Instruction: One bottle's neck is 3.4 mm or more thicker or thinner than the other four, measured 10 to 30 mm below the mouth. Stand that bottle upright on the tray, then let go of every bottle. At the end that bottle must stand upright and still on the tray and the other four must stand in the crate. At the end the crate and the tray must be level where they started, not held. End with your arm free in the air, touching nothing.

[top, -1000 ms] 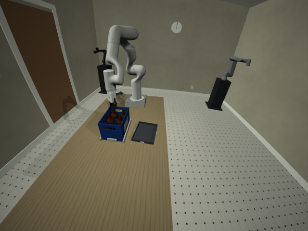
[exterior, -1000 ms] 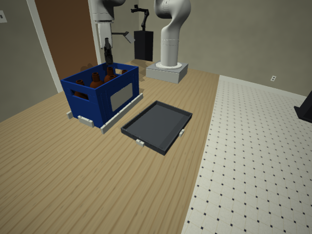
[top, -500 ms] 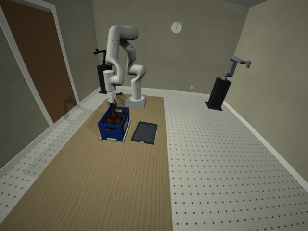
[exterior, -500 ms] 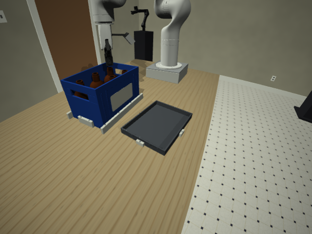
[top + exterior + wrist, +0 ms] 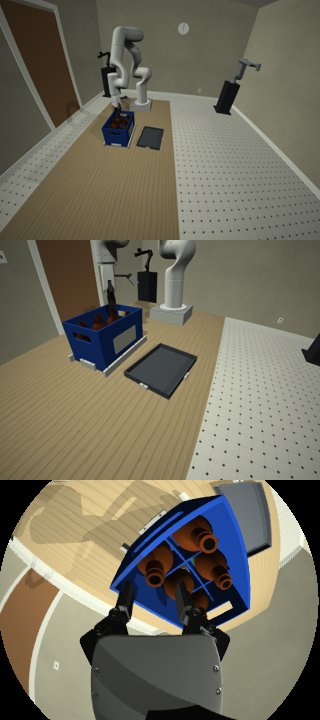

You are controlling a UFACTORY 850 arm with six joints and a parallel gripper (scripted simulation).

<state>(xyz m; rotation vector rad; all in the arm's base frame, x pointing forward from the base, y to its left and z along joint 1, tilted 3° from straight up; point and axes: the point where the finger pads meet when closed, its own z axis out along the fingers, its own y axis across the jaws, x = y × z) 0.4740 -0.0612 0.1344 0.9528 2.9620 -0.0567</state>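
The blue crate is 8 cm ahead of my hand, 6 cm to the left of it and 12 cm below it. From my hand the other things lie so: dark grey tray: 5 cm ahead, 32 cm to the left, 19 cm below; then bottle: 7 cm ahead, 10 cm to the left, 11 cm below.
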